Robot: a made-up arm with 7 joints.
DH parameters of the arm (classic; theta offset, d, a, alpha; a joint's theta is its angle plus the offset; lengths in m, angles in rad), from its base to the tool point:
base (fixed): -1.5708 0.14 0 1.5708
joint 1: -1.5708 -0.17 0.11 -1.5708
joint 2: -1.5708 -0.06 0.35 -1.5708
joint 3: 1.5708 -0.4 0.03 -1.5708
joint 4: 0 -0.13 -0.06 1.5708
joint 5: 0 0.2 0.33 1.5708
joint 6: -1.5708 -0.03 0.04 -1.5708
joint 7: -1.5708 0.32 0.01 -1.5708
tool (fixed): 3.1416 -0.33 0 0
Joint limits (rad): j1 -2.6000..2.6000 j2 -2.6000..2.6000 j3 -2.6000..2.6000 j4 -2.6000..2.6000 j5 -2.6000..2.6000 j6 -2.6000..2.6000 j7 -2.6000..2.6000
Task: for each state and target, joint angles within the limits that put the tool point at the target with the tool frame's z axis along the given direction. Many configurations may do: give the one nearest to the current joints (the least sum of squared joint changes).
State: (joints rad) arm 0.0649 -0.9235 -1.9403 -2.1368 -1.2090 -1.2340 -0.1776
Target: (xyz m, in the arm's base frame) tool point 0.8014 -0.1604 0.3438 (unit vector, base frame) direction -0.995 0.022 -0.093
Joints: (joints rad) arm 0.6449 -0.5044 -2.6000 -2.6000 -1.2627 -0.8481 0.1911
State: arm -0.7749 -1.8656 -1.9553 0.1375 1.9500 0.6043 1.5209
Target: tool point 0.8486 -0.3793 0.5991 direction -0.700 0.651 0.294
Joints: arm -0.9864 -2.2212 -2.2094 0.3042 1.4914 0.7590 1.6106
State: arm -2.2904 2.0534 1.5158 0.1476 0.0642 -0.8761 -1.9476
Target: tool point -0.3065 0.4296 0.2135 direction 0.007 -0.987 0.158
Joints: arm -2.4137 1.9743 1.6836 0.0224 0.1799 -0.7790 -1.8952
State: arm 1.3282 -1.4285 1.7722 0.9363 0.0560 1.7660 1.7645
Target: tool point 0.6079 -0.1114 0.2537 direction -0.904 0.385 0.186
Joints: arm 1.7873 -0.7684 2.1646 0.8990 0.4685 2.2430 1.9264
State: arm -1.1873 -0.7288 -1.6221 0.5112 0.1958 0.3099 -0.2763
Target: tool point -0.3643 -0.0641 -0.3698 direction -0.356 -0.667 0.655
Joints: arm -0.9073 -0.1569 -2.0891 -0.4015 -0.2149 -0.0635 0.3387
